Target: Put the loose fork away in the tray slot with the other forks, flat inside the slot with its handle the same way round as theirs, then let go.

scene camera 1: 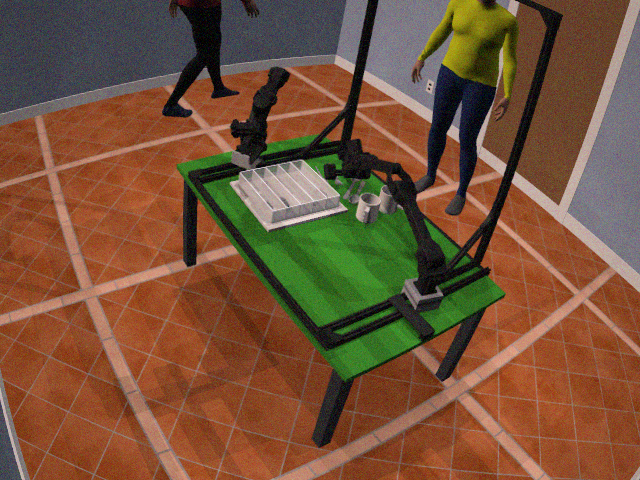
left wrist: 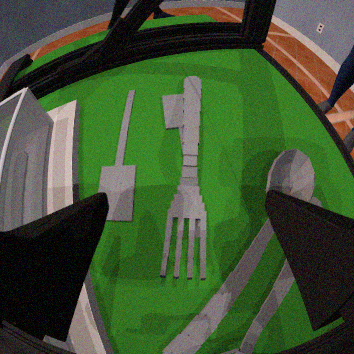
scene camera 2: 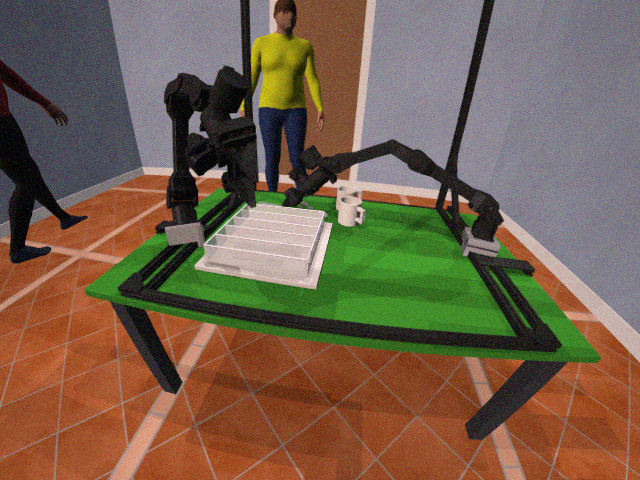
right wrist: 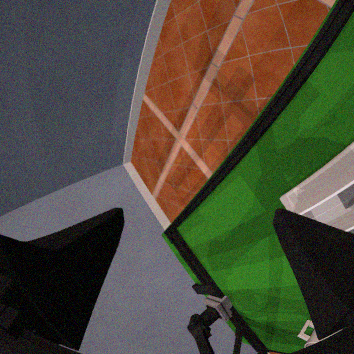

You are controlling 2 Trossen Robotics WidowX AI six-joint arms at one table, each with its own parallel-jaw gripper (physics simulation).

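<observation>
The loose fork (left wrist: 189,197) lies on the green table between my left fingertips in the left wrist view, handle toward the top, tines toward the bottom. A flat grey plate (left wrist: 172,111) sticks out beside its handle. My left gripper (left wrist: 188,199) is open above the fork and holds nothing. The white slotted tray (scene camera 1: 273,225) (scene camera 2: 321,255) (left wrist: 63,145) (right wrist: 320,175) stands left of the fork in the left wrist view. Grey pieces lie in its slots; I cannot tell which are forks. My right gripper (right wrist: 201,217) is open and empty, raised near the tray's far end.
A grey spatula (left wrist: 120,192) lies between fork and tray. A spoon (left wrist: 291,175) and another utensil's handle (left wrist: 270,300) lie right of the fork, partly behind my finger. Two white mugs (scene camera 1: 368,208) (scene camera 2: 351,212) stand near the utensils. Black frame posts (scene camera 1: 360,72) rise behind the table.
</observation>
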